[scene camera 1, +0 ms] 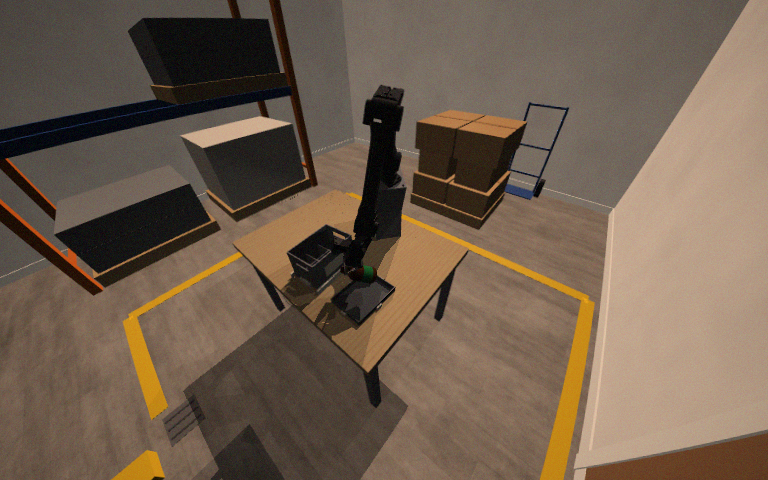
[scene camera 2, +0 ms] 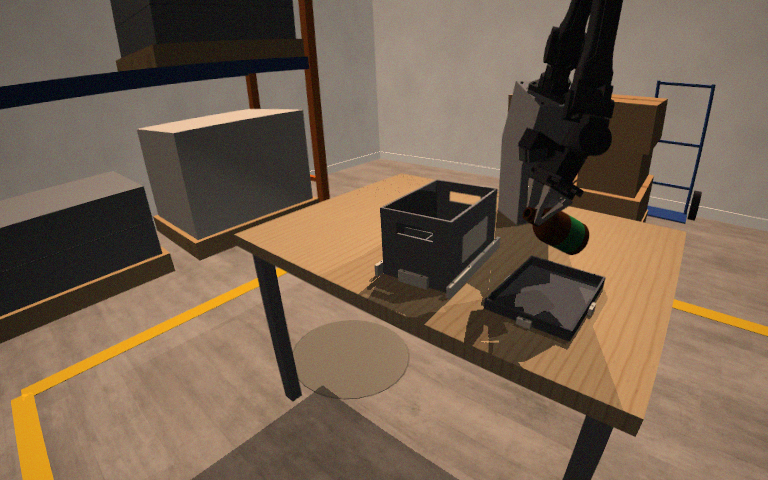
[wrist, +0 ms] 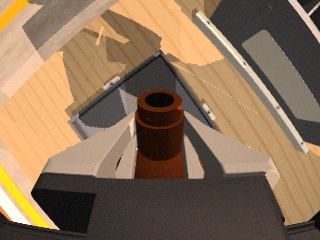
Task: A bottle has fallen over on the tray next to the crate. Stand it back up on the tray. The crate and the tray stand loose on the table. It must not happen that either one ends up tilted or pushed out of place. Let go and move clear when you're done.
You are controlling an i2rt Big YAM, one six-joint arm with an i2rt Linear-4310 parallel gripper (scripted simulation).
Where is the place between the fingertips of my gripper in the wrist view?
At 159, 119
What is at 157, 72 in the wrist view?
A tray.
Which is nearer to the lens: the crate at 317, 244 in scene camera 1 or the tray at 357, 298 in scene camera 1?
The tray.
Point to a crate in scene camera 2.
454, 244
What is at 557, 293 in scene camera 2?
A tray.
